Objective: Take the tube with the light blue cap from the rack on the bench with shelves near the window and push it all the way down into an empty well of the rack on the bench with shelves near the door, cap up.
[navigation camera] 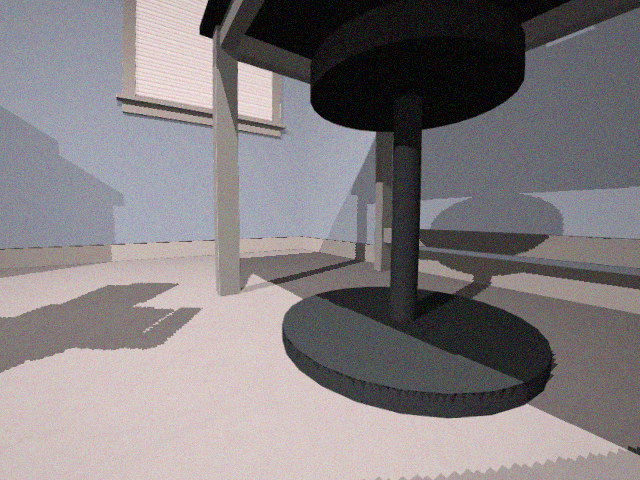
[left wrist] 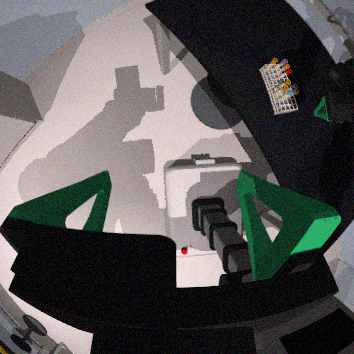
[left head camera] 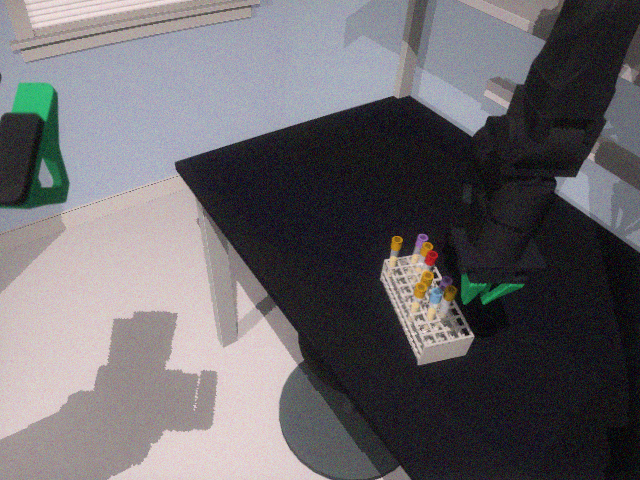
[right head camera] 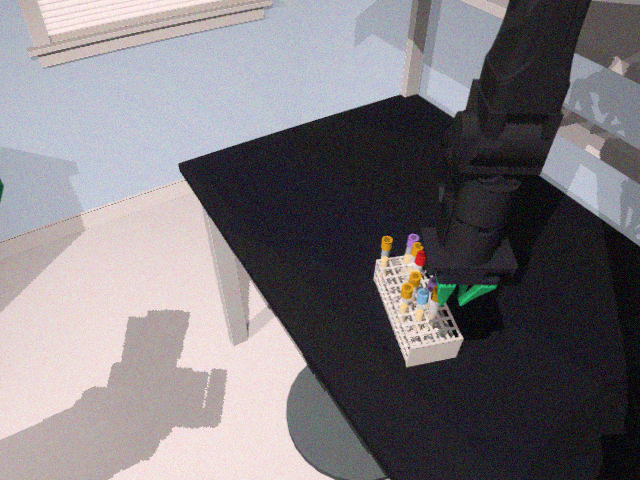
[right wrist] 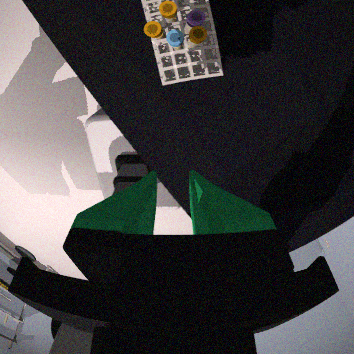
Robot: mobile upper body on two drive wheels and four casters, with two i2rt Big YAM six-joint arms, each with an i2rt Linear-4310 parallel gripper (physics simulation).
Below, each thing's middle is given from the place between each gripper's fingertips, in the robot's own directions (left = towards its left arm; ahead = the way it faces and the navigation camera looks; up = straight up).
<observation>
The white tube rack (left head camera: pixel 448 341) is 280 mm ahead of my left hand, 440 mm to the right of it and 490 mm below it.
The white tube rack lies 150 mm ahead of my right hand, 10 mm to the right of it and 200 mm below it.
</observation>
